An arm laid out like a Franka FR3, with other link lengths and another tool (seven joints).
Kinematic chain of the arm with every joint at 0, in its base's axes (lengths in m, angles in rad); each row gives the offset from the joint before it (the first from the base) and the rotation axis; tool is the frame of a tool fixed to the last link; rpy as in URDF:
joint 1: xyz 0 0 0.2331 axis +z
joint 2: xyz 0 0 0 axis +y
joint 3: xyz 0 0 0.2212 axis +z
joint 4: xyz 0.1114 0 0 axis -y
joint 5: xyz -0.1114 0 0.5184 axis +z
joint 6: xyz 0 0 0 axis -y
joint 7: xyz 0.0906 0 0 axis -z
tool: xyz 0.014 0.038 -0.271 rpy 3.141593 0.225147 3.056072
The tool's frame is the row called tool.
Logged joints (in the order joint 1, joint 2, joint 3, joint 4, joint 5, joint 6, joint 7), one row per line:
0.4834 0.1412 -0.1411 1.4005 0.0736 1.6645 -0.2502
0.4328 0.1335 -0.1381 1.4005 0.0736 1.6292 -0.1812
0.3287 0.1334 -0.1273 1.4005 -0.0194 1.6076 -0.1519
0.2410 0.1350 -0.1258 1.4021 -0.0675 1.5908 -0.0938
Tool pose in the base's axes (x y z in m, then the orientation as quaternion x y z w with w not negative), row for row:
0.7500 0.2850 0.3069 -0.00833 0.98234 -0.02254 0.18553
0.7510 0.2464 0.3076 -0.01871 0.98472 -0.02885 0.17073
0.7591 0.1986 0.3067 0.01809 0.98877 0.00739 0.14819
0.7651 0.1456 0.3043 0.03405 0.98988 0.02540 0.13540
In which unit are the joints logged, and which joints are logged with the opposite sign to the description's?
The joints are logged in radians. Opposite sign: joint 4, joint 5, joint 7.
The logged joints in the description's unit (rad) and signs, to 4 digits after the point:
0.4834 0.1412 -0.1411 -1.4005 -0.0736 1.6645 0.2502
0.4328 0.1335 -0.1381 -1.4005 -0.0736 1.6292 0.1812
0.3287 0.1334 -0.1273 -1.4005 0.0194 1.6076 0.1519
0.2410 0.1350 -0.1258 -1.4021 0.0675 1.5908 0.0938

